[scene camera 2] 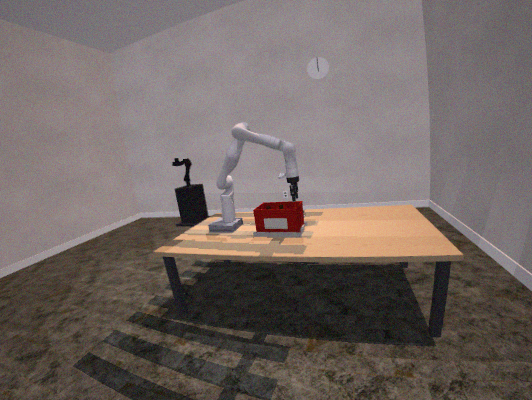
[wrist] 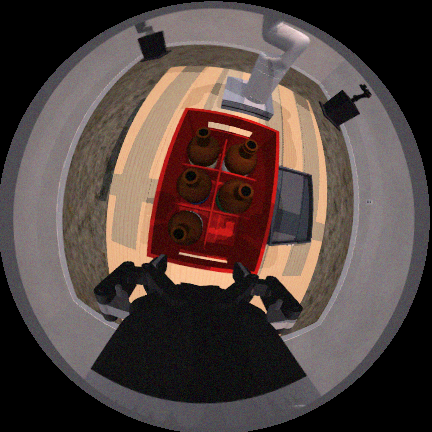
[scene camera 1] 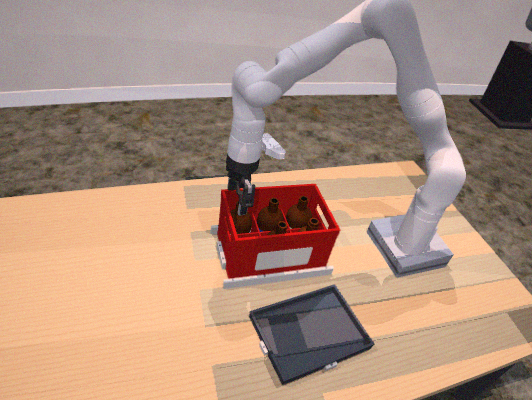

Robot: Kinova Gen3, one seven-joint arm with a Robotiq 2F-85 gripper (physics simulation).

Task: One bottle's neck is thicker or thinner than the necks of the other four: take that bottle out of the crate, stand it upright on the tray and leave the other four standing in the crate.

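Seen in the pictures: gripper, between the fingertips: (scene camera 2: 295, 200) (wrist: 199, 265) (scene camera 1: 236, 201); arm's base, origin of its link: (scene camera 2: 229, 220) (wrist: 254, 96) (scene camera 1: 409, 243).
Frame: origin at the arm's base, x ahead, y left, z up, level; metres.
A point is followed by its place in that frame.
The red crate (scene camera 1: 240, 261) @[x 0.530, y 0.052, z 0.040 m] (scene camera 2: 296, 223) @[x 0.554, y -0.131, z 0.029 m] (wrist: 170, 160) @[x 0.402, y -0.135, z 0.108 m] stands upright with five brown bottles in a two-by-three grid. In the wrist view the far pair is a left bottle (wrist: 202, 150) @[x 0.353, y -0.094, z 0.070 m] and a right bottle (wrist: 240, 160) @[x 0.351, y -0.016, z 0.069 m], the middle pair a left bottle (wrist: 193, 186) @[x 0.431, y -0.088, z 0.083 m] and a right bottle (wrist: 234, 197) @[x 0.430, y -0.012, z 0.078 m], and the near-left bottle (wrist: 185, 228) @[x 0.501, y -0.080, z 0.105 m] stands beside an empty compartment. I cannot tell clearly which neck differs. The dark tray (scene camera 1: 327, 322) @[x 0.320, y 0.199, z -0.049 m] (wrist: 292, 207) @[x 0.377, y 0.224, z -0.050 m] is empty. My gripper (scene camera 1: 243, 205) @[x 0.535, y -0.048, z 0.153 m] (scene camera 2: 294, 198) @[x 0.535, y -0.048, z 0.153 m] (wrist: 199, 265) @[x 0.535, y -0.048, z 0.153 m] is open and empty over the crate's end with the near-left bottle, hiding its neck in scene camera 1.
White strips (scene camera 1: 280, 276) @[x 0.414, y 0.056, z -0.030 m] lie along the crate's foot. The crate's walls and inner dividers (wrist: 216, 192) @[x 0.416, y -0.039, z 0.000 m] surround the bottles. The robot's base (scene camera 1: 425, 260) @[x -0.022, y 0.069, z -0.001 m] (scene camera 2: 226, 225) @[x 0.030, y -0.096, z -0.006 m] (wrist: 245, 97) @[x 0.036, y -0.032, z 0.000 m] stands beyond the crate's other end. The wooden table (scene camera 1: 100, 280) @[x 0.882, y 0.010, z -0.055 m] (scene camera 2: 375, 232) @[x 1.001, y -0.043, z -0.055 m] carries them.
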